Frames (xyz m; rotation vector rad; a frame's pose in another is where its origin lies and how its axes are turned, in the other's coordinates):
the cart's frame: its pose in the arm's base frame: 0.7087 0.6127 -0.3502 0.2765 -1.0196 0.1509
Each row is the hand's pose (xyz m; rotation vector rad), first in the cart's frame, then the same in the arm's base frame.
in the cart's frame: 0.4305 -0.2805 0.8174 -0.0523 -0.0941 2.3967
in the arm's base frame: 0.3336 0.1004 0.3771 -1.1538 -0.9130 2.2362
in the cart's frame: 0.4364 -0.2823 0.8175 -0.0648 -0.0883 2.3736
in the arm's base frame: 0.3370 0.0986 0.3819 -1.1497 -0.9164 2.2093
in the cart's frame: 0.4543 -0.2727 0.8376 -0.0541 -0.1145 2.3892
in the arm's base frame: 0.3274 0.1017 0.4087 -1.1514 -0.9361 2.2304
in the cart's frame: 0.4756 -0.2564 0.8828 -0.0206 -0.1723 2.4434
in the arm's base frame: 0.2974 0.1038 0.4517 -1.1596 -0.9707 2.2997
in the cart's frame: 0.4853 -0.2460 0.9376 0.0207 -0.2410 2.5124
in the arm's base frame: 0.2549 0.0974 0.4887 -1.1719 -1.0077 2.3874
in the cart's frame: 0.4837 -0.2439 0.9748 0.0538 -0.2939 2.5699
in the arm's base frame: 0.2232 0.0884 0.5060 -1.1840 -1.0324 2.4600
